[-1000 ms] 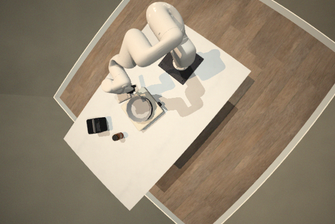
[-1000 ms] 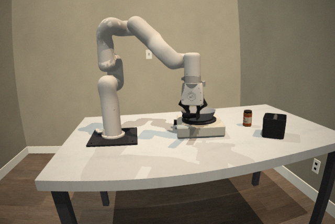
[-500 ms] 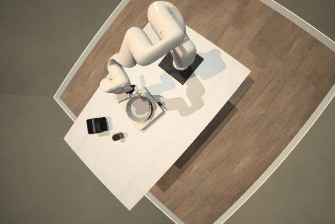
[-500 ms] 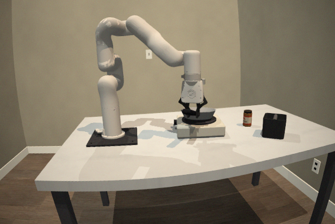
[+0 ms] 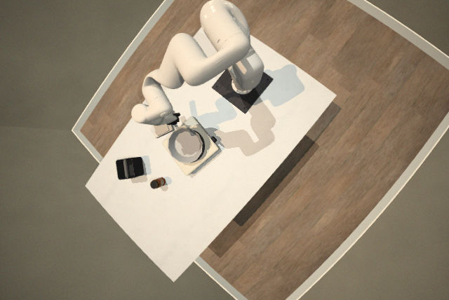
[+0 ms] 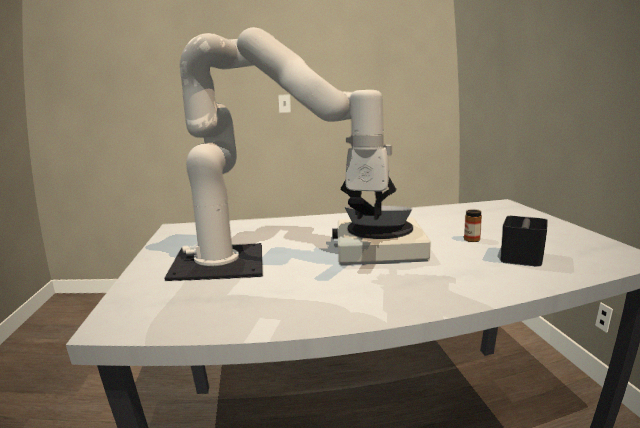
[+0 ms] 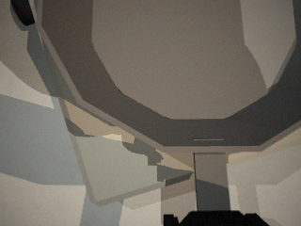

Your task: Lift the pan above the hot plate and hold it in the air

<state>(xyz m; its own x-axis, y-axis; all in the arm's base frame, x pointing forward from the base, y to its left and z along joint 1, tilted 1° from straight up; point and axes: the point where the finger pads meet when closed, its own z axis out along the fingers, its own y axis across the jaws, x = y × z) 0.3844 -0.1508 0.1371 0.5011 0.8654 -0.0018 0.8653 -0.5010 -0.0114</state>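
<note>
My gripper is now 7 cm to the right of the grey pan, 4 cm short of it and 3 cm above it. Round my hand: black box: 41 cm ahead, 10 cm to the right, 10 cm below; then hot plate: 13 cm to the left, 12 cm below, 6 cm ahead; then brown jar: 37 cm ahead, 11 cm below, 9 cm to the left.
</note>
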